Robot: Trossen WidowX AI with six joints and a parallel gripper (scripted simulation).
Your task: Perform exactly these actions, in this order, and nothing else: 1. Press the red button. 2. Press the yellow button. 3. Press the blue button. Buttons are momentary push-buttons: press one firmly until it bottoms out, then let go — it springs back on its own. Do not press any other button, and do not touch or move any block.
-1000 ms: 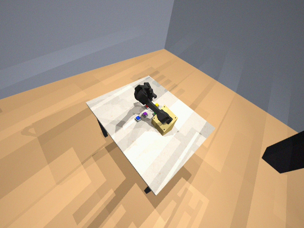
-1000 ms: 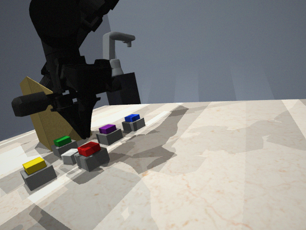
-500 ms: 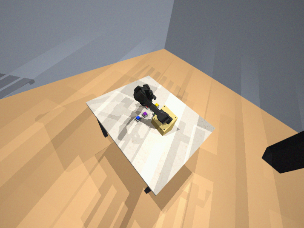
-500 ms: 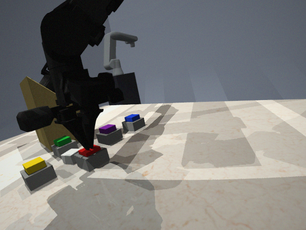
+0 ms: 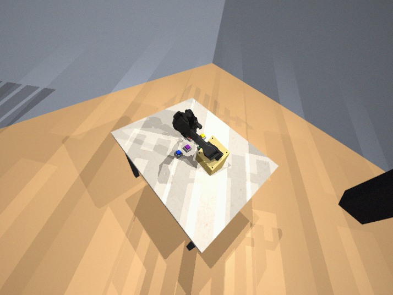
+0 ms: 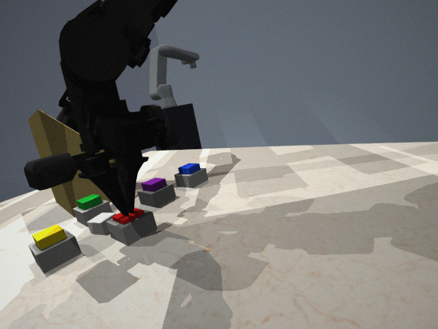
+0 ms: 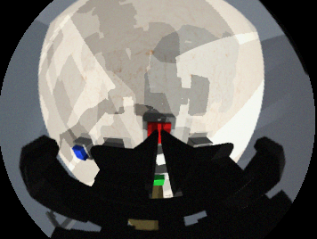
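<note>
Right now my gripper tip is 1 cm above the red button. The rest, counted from my gripper tip: purple button (9 cm to the left, 7 cm behind); then yellow button (9 cm to the right, 5 cm behind); then small white block (7 cm behind, 2 cm to the right, 2 cm below).
</note>
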